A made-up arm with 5 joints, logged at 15 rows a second.
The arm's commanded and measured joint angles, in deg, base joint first. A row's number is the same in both.
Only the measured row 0 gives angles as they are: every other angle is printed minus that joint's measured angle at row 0.
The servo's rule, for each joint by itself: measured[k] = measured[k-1] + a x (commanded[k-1-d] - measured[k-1]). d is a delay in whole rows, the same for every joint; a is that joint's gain. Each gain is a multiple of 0.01, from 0.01 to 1. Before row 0 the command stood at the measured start. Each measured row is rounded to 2 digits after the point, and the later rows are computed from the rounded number. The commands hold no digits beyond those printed.
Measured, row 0: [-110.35, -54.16, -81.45, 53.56, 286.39]
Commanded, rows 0 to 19: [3.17, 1.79, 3.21, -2.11, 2.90]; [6.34, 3.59, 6.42, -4.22, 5.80]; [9.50, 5.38, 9.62, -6.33, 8.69]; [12.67, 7.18, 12.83, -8.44, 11.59]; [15.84, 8.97, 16.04, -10.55, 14.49]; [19.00, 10.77, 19.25, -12.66, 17.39]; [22.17, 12.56, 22.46, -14.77, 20.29]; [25.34, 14.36, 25.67, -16.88, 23.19]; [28.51, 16.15, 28.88, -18.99, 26.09]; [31.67, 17.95, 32.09, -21.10, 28.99]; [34.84, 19.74, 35.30, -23.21, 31.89]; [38.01, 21.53, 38.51, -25.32, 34.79]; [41.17, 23.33, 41.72, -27.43, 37.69]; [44.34, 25.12, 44.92, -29.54, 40.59]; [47.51, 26.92, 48.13, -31.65, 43.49]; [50.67, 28.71, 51.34, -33.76, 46.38]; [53.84, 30.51, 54.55, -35.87, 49.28]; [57.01, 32.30, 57.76, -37.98, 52.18]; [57.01, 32.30, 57.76, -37.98, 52.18]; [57.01, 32.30, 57.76, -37.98, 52.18]
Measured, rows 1 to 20: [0.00, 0.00, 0.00, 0.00, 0.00]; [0.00, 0.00, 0.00, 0.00, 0.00]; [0.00, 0.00, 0.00, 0.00, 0.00]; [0.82, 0.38, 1.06, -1.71, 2.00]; [2.26, 1.05, 2.83, -3.74, 4.62]; [4.14, 1.96, 5.07, -5.84, 7.43]; [6.36, 3.06, 7.63, -7.95, 10.30]; [8.82, 4.30, 10.41, -10.06, 13.19]; [11.47, 5.66, 13.33, -12.17, 16.09]; [14.25, 7.11, 16.34, -14.28, 18.99]; [17.13, 8.63, 19.42, -16.39, 21.89]; [20.09, 10.21, 22.54, -18.50, 24.79]; [23.10, 11.84, 25.69, -20.61, 27.69]; [26.15, 13.50, 28.86, -22.72, 30.59]; [29.23, 15.19, 32.04, -24.83, 33.49]; [32.33, 16.90, 35.23, -26.94, 36.39]; [35.45, 18.63, 38.43, -29.05, 39.29]; [38.59, 20.37, 41.63, -31.16, 42.19]; [41.73, 22.12, 44.83, -33.27, 45.08]; [44.88, 23.88, 48.04, -35.38, 47.98]
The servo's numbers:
d 3
a 0.26 0.21 0.33 0.81 0.69

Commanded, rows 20 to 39: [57.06, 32.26, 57.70, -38.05, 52.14]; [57.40, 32.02, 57.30, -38.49, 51.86]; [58.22, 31.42, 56.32, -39.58, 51.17]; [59.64, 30.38, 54.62, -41.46, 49.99]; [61.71, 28.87, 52.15, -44.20, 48.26]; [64.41, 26.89, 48.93, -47.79, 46.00]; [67.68, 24.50, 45.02, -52.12, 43.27]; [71.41, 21.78, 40.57, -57.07, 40.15]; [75.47, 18.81, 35.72, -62.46, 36.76]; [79.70, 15.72, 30.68, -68.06, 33.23]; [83.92, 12.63, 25.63, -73.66, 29.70]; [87.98, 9.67, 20.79, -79.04, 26.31]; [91.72, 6.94, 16.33, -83.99, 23.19]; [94.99, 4.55, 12.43, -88.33, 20.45]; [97.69, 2.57, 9.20, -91.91, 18.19]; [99.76, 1.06, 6.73, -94.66, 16.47]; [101.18, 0.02, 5.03, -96.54, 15.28]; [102.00, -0.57, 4.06, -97.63, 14.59]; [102.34, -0.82, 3.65, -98.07, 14.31]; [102.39, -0.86, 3.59, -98.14, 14.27]
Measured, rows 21 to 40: [48.03, 25.65, 51.25, -37.49, 50.88]; [50.36, 27.05, 53.40, -37.89, 51.78]; [52.09, 28.15, 54.84, -37.96, 52.06]; [53.38, 29.01, 55.78, -38.03, 52.12]; [54.43, 29.64, 56.28, -38.40, 51.94]; [55.42, 30.01, 56.29, -39.36, 51.41]; [56.52, 30.09, 55.74, -41.06, 50.43]; [57.87, 29.83, 54.56, -43.60, 48.93]; [59.57, 29.21, 52.70, -46.99, 46.91]; [61.68, 28.22, 50.17, -51.15, 44.40]; [64.21, 26.87, 47.00, -55.95, 41.47]; [67.14, 25.18, 43.28, -61.22, 38.22]; [70.41, 23.19, 39.12, -66.76, 34.78]; [73.92, 20.97, 34.67, -72.35, 31.27]; [77.58, 18.60, 30.09, -77.77, 27.85]; [81.26, 16.15, 25.55, -82.81, 24.63]; [84.83, 13.71, 21.22, -87.28, 21.75]; [88.17, 11.37, 17.25, -91.03, 19.29]; [91.18, 9.20, 13.78, -93.97, 17.34]; [93.78, 7.27, 10.89, -96.05, 15.92]
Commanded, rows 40 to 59: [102.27, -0.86, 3.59, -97.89, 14.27]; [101.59, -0.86, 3.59, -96.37, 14.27]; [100.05, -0.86, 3.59, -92.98, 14.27]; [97.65, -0.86, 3.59, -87.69, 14.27]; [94.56, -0.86, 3.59, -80.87, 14.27]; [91.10, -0.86, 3.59, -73.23, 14.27]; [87.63, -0.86, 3.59, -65.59, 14.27]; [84.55, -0.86, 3.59, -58.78, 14.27]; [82.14, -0.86, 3.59, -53.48, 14.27]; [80.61, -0.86, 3.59, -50.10, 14.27]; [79.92, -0.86, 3.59, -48.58, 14.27]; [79.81, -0.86, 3.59, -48.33, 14.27]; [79.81, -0.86, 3.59, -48.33, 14.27]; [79.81, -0.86, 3.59, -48.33, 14.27]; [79.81, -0.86, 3.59, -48.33, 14.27]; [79.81, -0.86, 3.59, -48.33, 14.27]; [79.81, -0.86, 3.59, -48.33, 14.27]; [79.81, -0.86, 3.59, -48.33, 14.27]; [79.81, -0.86, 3.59, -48.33, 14.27]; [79.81, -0.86, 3.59, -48.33, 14.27]
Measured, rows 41 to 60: [95.92, 5.62, 8.64, -97.33, 15.00]; [97.59, 4.27, 6.99, -97.93, 14.52]; [98.84, 3.19, 5.87, -98.10, 14.35]; [99.73, 2.34, 5.12, -97.93, 14.29]; [100.21, 1.67, 4.62, -96.67, 14.28]; [100.17, 1.14, 4.28, -93.68, 14.27]; [99.51, 0.72, 4.05, -88.83, 14.27]; [98.22, 0.39, 3.90, -82.38, 14.27]; [96.37, 0.13, 3.80, -74.97, 14.27]; [94.10, -0.08, 3.73, -67.37, 14.27]; [91.62, -0.24, 3.68, -60.41, 14.27]; [89.16, -0.37, 3.65, -54.80, 14.27]; [86.94, -0.47, 3.63, -50.99, 14.27]; [85.11, -0.55, 3.62, -49.04, 14.27]; [83.73, -0.62, 3.61, -48.46, 14.27]; [82.71, -0.67, 3.60, -48.35, 14.27]; [81.96, -0.71, 3.60, -48.33, 14.27]; [81.40, -0.74, 3.60, -48.33, 14.27]; [80.99, -0.77, 3.60, -48.33, 14.27]; [80.68, -0.79, 3.60, -48.33, 14.27]
